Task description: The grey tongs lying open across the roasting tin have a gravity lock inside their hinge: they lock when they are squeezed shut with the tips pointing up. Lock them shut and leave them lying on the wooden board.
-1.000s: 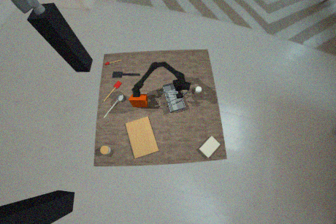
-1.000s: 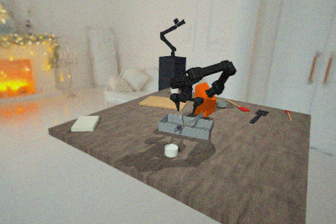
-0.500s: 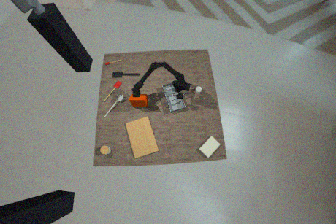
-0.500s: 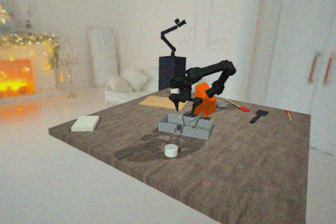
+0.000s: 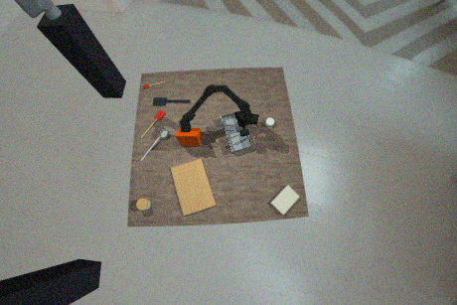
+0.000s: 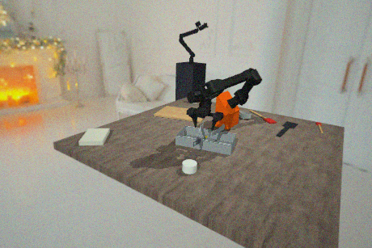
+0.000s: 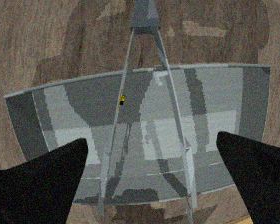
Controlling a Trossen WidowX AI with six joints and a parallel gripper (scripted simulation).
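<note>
Right now the grey roasting tin is 7 cm below my gripper tip and 4 cm behind it. The rest, counted from my gripper tip: cream block (51 cm to the right, 32 cm ahead, 9 cm below); wooden board (42 cm to the right, 34 cm behind, 9 cm below); white puck (24 cm ahead, 9 cm to the left, 8 cm below).
</note>
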